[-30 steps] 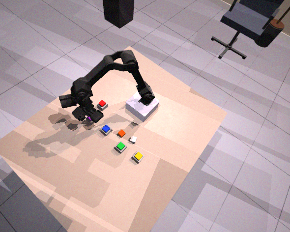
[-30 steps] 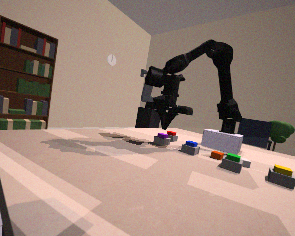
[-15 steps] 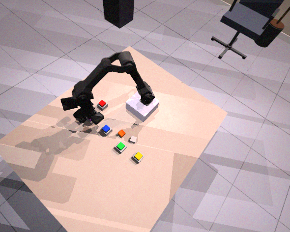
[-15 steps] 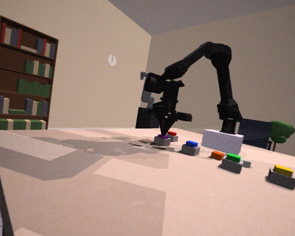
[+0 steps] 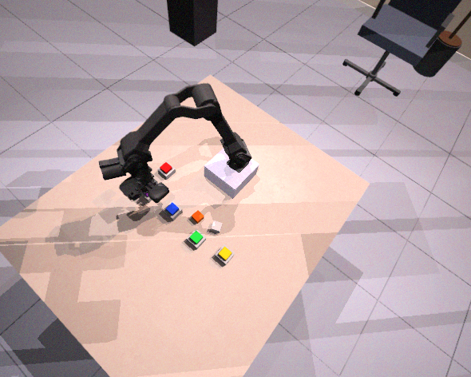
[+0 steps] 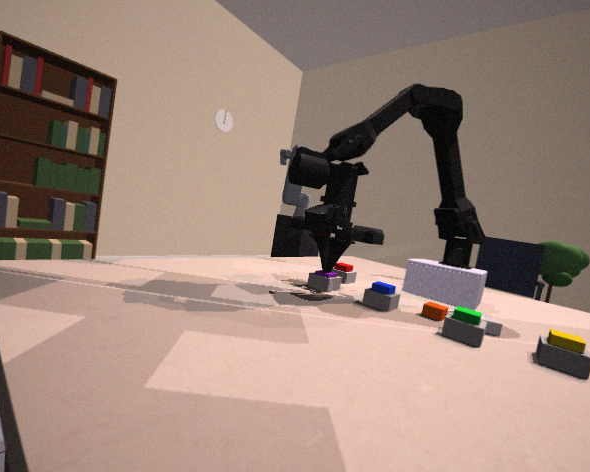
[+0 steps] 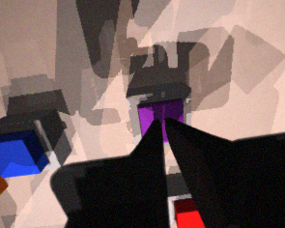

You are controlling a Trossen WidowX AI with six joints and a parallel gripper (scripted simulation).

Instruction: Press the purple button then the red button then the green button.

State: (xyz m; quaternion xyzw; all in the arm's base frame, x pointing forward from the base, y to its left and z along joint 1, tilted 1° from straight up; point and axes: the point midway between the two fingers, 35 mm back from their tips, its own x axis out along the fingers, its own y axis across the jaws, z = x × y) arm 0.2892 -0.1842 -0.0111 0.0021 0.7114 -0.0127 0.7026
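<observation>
My gripper tip is now right at the purple button. Also, from my gripper tip: orange block: 200 mm to the left, 50 mm behind, 20 mm below; blue button: 120 mm to the left, 10 mm behind; red button: 110 mm behind, 20 mm to the right.
</observation>
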